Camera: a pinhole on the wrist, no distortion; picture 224 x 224 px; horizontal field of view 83.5 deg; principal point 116.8 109.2 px. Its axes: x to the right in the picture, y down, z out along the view. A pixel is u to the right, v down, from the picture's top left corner.
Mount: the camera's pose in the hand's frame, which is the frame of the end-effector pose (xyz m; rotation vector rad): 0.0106 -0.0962 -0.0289 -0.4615 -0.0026 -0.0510
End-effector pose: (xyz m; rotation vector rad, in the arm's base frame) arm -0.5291 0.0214 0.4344 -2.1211 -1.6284 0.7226
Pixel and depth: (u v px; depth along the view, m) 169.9 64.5 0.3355
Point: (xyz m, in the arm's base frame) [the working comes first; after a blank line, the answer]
In the camera's frame: 0.1420 -0.1195 0.3355

-0.7418 0.1756 0.1820
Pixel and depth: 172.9 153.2 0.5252
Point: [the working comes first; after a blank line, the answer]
In the camera's frame: 0.2348 0.1842 0.5252

-0.4691 0.1877 -0.0676
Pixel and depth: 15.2 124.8 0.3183
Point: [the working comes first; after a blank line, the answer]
In the camera's frame: -0.2577 0.0396 0.3183

-0.6461 -0.2408 0.2345
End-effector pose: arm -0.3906 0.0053 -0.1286 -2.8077 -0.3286 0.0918
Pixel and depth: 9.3 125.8 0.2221
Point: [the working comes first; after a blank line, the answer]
In the camera's frame: -0.1903 0.0294 0.2221

-0.5686 -0.0253 -0.2822
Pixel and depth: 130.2 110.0 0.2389
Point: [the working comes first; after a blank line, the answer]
In the camera's frame: 0.0255 0.0015 0.2389

-0.3694 0.0599 -0.3082
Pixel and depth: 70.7 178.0 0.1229
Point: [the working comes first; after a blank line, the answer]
In the camera's frame: -0.0452 0.0674 0.1229

-0.4203 -0.0061 -0.1823
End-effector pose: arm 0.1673 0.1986 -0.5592 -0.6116 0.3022 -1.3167
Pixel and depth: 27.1 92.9 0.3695
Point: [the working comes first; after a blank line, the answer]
In the camera's frame: -0.2641 -0.0480 0.3695

0.3085 0.5244 -0.3564
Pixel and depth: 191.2 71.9 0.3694
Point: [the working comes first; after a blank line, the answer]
In the camera's frame: 0.2190 -0.1098 0.3694

0.3797 0.0621 -0.2205
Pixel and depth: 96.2 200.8 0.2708
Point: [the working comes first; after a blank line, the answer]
In the camera's frame: -0.0445 0.1977 0.2708

0.3934 0.2755 -0.5782
